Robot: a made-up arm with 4 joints.
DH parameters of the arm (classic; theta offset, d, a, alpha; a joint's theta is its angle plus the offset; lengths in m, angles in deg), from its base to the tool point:
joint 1: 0 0.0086 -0.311 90
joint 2: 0 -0.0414 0.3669 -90
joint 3: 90 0.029 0.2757 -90
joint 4: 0 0.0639 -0.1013 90
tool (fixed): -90 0.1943 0 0
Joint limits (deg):
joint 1: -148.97..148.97
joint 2: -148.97..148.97
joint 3: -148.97..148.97
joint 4: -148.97..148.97
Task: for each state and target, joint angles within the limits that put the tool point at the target. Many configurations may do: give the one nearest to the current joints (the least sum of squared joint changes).
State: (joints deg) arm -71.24 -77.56 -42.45 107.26
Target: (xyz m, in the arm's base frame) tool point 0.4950 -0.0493 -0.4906
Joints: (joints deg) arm -99.98 -67.62 -31.03 108.58
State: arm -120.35 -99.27 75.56 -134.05
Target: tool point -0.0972 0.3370 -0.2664
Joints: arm -79.35 -68.90 94.84 -110.76
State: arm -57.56 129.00 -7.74 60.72
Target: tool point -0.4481 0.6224 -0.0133
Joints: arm -24.02 142.03 6.43 48.49
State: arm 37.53 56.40 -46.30 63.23
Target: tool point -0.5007 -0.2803 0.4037
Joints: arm 72.75 69.76 -5.10 47.17
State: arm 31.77 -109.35 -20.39 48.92
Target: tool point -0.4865 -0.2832 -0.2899
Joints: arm 81.66 -138.25 10.44 67.80
